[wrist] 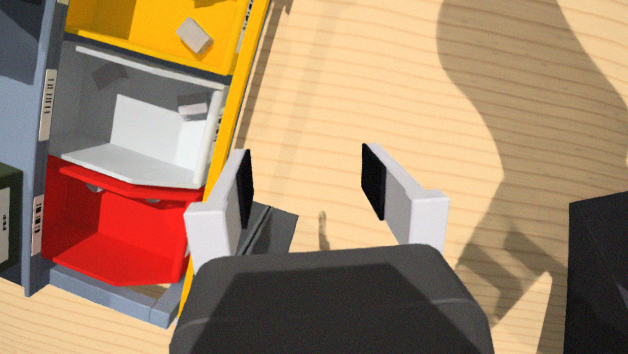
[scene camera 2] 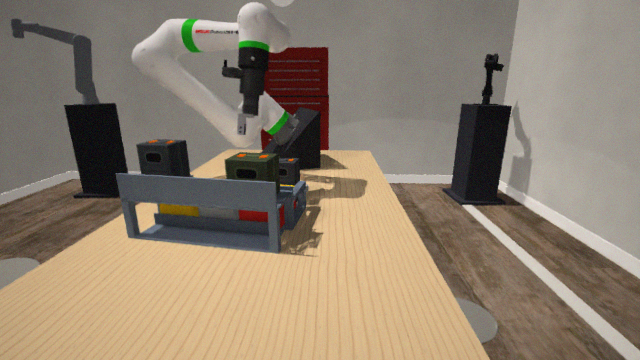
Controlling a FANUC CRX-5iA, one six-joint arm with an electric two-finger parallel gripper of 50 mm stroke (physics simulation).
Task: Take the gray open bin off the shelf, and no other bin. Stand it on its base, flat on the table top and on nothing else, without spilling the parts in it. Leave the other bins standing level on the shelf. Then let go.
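Where they show: gripper, fingertip midpoint: (wrist: 307, 168) (scene camera 2: 241, 134); arm's base at its link origin: (scene camera 2: 289, 133).
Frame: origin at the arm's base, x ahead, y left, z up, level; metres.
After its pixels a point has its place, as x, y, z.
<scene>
The gray open bin (scene camera 2: 218, 212) @(0.718, -0.133, -0.094) (wrist: 145, 120) @(0.636, -0.111, -0.131) stands in the shelf (scene camera 2: 195, 190) @(0.806, -0.149, -0.006) (wrist: 100, 295) @(0.650, 0.057, -0.055) between the yellow bin (scene camera 2: 179, 210) @(0.695, -0.240, -0.097) (wrist: 150, 25) @(0.632, -0.209, -0.131) and the red bin (scene camera 2: 253, 215) @(0.739, -0.041, -0.094) (wrist: 115, 255) @(0.660, 0.036, -0.100). Two small blocks show inside the gray bin in the wrist view. A yellow bar (wrist: 233, 115) @(0.523, -0.130, -0.075) runs along the bins' front. My gripper (scene camera 2: 241, 131) @(0.448, -0.122, 0.061) (wrist: 307, 168) @(0.448, -0.122, 0.061) is open and empty, pointing down. It hangs above the shelf's height. In the wrist view its fingers appear to the right of the gray bin, over the table side beyond the bar.
A green case (scene camera 2: 252, 172) @(0.797, -0.026, 0.031) (wrist: 10, 220) @(0.715, -0.026, -0.026) and a dark case (scene camera 2: 162, 159) @(0.742, -0.242, 0.049) stand on the shelf's upper level. Another dark case (scene camera 2: 289, 171) @(0.543, 0.035, -0.036) (wrist: 277, 231) @(0.479, -0.027, -0.081) stands at the bar's side, partly hidden below the gripper. The arm's dark slanted mount (scene camera 2: 306, 142) @(0.122, 0.080, -0.022) stands behind on the table.
</scene>
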